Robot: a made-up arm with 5 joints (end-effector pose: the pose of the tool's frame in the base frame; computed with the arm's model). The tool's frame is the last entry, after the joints. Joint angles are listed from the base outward.
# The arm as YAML. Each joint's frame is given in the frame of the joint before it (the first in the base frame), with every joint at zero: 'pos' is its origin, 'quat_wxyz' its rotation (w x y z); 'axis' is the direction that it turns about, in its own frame. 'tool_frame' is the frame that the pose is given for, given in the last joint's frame.
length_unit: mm
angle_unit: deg
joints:
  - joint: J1
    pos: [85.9, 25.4, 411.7]
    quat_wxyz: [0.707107, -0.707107, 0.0, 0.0]
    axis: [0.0, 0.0, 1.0]
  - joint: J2
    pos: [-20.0, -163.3, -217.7]
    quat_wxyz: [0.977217, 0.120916, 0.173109, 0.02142]
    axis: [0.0, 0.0, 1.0]
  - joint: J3
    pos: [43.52, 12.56, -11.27]
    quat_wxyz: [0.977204, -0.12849, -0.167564, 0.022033]
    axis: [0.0, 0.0, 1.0]
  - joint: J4
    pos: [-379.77, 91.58, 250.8]
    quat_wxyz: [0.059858, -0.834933, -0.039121, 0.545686]
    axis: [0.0, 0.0, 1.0]
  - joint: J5
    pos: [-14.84, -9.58, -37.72]
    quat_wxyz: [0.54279, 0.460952, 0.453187, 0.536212]
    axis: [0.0, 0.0, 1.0]
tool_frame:
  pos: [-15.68, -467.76, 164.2]
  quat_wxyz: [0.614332, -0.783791, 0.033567, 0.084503]
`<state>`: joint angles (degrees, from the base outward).
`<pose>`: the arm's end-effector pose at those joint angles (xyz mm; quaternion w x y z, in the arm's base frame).
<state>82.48 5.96 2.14 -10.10 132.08</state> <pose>466.1 -291.4 972.1 0.4172 -0.2457 -0.8374 -0.2537</pose>
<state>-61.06 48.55 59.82 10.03 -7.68</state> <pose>-112.6 34.1 286.9 0.8991 0.0765 -0.3700 0.2210</pose>
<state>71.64 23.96 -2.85 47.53 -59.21</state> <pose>-75.0 -197.6 463.8 0.8580 -0.0353 0.3095 0.4083</pose>
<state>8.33 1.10 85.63 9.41 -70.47</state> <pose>-377.9 -60.1 790.1 0.7975 0.0661 0.5656 0.1994</pose>
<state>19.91 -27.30 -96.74 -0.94 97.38</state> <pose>-130.2 -229.0 173.4 0.7647 -0.2330 0.5999 0.0324</pose>
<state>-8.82 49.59 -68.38 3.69 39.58</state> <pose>-2.3 -92.1 764.1 0.1614 0.1053 -0.9571 -0.2164</pose>
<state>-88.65 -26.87 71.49 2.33 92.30</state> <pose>-530.8 -103.9 534.7 0.3708 -0.0093 0.9067 0.2010</pose>
